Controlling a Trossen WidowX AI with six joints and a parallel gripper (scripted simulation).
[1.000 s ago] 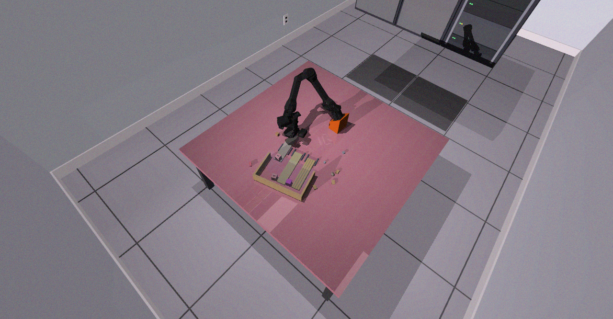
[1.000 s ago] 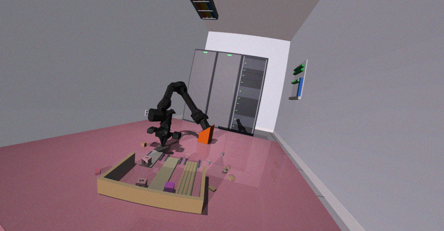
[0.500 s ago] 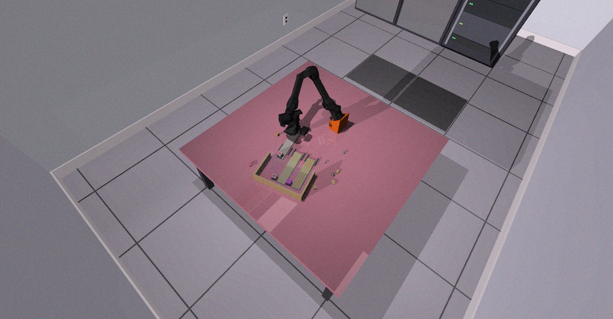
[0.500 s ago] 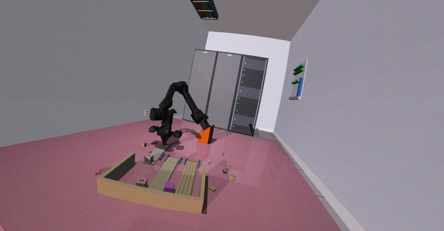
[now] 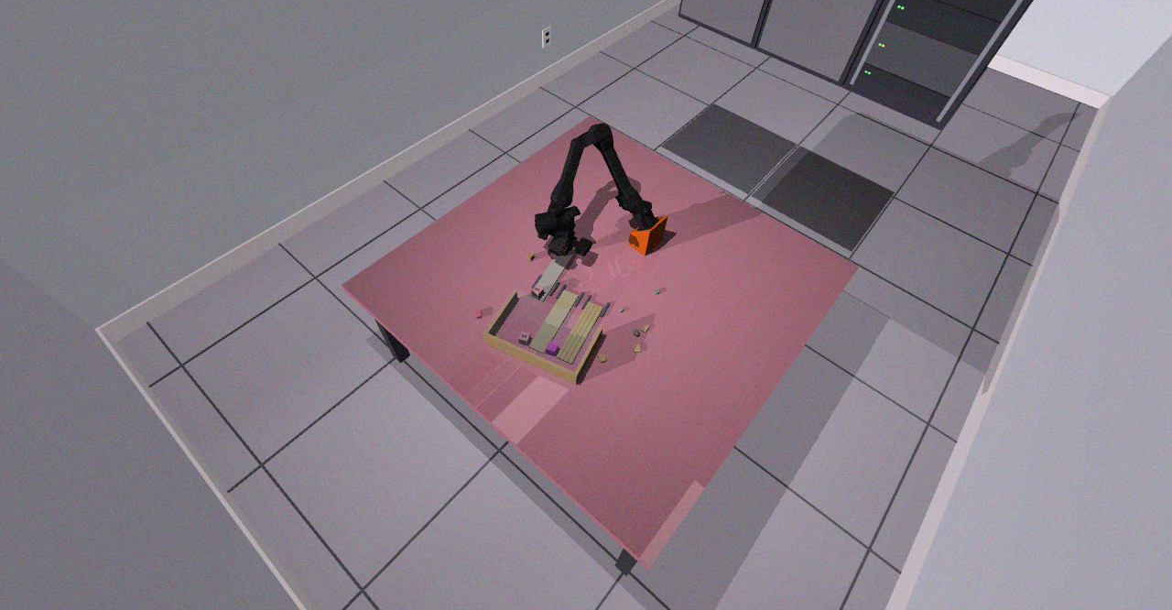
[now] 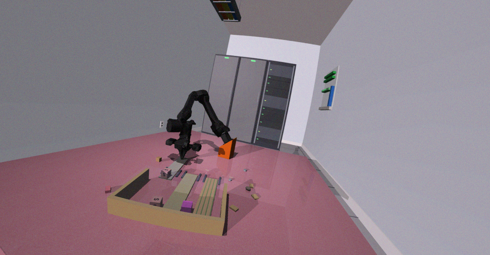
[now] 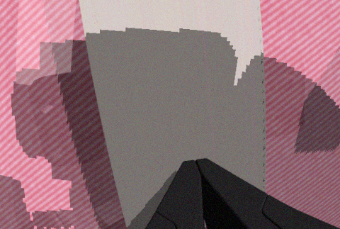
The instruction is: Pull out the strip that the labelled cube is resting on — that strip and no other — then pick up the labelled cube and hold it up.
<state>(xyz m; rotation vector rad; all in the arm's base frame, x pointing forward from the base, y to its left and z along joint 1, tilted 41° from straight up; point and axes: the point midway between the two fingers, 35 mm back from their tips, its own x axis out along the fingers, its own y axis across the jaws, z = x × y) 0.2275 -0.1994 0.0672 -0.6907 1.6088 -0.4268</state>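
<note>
Right now my gripper tip is 9 cm short of the pale strip and 2 cm to the right of it.
</note>
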